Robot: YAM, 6 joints.
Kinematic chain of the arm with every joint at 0, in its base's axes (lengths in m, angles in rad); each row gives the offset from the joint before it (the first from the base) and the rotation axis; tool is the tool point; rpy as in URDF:
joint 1: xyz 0 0 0.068 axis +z
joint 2: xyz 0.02 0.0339 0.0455 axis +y
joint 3: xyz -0.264 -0.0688 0 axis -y
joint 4: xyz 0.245 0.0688 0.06 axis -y
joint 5: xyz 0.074 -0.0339 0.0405 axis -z
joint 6: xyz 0.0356 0 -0.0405 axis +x
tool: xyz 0 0 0 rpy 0 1.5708 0
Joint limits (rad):
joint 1: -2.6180..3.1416
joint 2: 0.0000..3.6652
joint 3: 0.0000..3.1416
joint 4: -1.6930..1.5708
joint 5: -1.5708..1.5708
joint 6: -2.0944..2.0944
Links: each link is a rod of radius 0.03 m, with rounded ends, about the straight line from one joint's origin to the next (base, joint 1, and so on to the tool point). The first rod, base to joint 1, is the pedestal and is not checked.
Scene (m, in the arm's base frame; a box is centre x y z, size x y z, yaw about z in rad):
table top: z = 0
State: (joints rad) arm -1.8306 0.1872 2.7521 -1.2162 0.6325 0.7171
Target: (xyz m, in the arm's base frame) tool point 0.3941 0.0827 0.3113
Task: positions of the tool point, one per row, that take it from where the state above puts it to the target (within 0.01 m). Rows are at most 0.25 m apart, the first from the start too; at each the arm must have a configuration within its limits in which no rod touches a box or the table.
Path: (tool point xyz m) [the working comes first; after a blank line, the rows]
Joints at the target: 0.2421 1.9337 1.8903 -1.1294 0.4102 0.7171
Straight joint move there: clear.

1: -0.0329 0.3528 0.4757
2: -0.0895 0.2004 0.5646
3: -0.0530 0.0419 0.6043
4: 0.0609 -0.0676 0.5924
5: 0.2082 -0.0933 0.5329
6: 0.3340 -0.0333 0.4347
7: 0.3941 0.0827 0.3113

